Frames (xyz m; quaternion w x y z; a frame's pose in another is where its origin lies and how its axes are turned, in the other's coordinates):
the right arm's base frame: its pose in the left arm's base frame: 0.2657 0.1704 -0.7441 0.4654 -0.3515 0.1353 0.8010
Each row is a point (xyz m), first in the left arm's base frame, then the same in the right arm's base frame.
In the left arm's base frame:
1: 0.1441 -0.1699 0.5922
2: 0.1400 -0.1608 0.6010
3: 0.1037 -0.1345 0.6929
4: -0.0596 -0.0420 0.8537
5: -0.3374 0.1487 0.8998
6: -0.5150 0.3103 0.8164
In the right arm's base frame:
1: -1.1032 0.1351 0.8253
2: -1.1020 0.1328 0.8383
3: -1.1366 0.1392 0.9343
4: -1.1350 0.2097 1.1712
5: -0.9539 0.3370 1.4294
6: -0.7346 0.4098 1.5352

